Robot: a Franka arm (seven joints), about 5 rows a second.
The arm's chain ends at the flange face. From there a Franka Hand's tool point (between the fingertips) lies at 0.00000 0.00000 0.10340 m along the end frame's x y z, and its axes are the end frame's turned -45 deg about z.
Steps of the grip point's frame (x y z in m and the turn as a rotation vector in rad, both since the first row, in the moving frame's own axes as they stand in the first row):
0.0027 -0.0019 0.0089 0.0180 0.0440 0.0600
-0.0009 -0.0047 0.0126 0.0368 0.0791 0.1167
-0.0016 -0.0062 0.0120 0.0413 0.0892 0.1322
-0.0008 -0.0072 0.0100 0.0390 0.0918 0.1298
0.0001 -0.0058 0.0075 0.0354 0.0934 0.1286
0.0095 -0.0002 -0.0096 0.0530 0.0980 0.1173
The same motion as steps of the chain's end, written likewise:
-0.0015 0.0012 0.0090 0.0438 0.0184 0.0600
-0.0075 0.0056 0.0130 0.0820 0.0299 0.1167
-0.0096 0.0060 0.0125 0.0923 0.0339 0.1322
-0.0101 0.0047 0.0105 0.0925 0.0373 0.1298
-0.0089 0.0049 0.0080 0.0911 0.0410 0.1286
0.0027 0.0039 -0.0090 0.1068 0.0318 0.1173

